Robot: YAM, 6 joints.
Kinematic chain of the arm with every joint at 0, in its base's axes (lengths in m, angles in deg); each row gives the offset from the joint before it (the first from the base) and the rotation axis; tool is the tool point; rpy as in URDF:
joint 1: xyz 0 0 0.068 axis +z
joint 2: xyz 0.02 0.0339 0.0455 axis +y
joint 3: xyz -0.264 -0.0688 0 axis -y
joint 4: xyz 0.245 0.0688 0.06 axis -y
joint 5: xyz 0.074 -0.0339 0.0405 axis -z
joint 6: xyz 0.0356 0 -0.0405 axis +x
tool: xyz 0 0 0 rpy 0 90 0
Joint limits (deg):
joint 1: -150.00..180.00
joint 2: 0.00..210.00
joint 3: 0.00..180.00
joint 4: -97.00..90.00
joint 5: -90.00..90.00
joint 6: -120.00..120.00
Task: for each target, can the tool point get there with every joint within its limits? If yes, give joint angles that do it. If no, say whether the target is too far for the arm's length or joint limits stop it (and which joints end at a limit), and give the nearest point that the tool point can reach.
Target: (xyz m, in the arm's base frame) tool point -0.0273 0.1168 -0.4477
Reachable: no: joint limits stop it (at a limit: joint 2) | nearest point -0.0329 0.1409 -0.3651 | short by 0.086 m
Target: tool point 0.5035 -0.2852 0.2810
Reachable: yes | joints -29.88 155.19 134.90 71.61 -5.63 -99.29
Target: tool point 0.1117 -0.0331 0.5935
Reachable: yes | joints 0.67 62.33 105.14 -17.31 75.40 20.75
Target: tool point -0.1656 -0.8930 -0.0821
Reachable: no: too far | nearest point -0.1151 -0.6206 -0.0211 | short by 0.284 m
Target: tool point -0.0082 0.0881 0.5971
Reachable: yes | joints -104.20 39.91 109.23 -26.45 56.21 -48.07
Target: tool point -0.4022 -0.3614 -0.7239
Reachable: no: too far | nearest point -0.2879 -0.2587 -0.3528 | short by 0.402 m
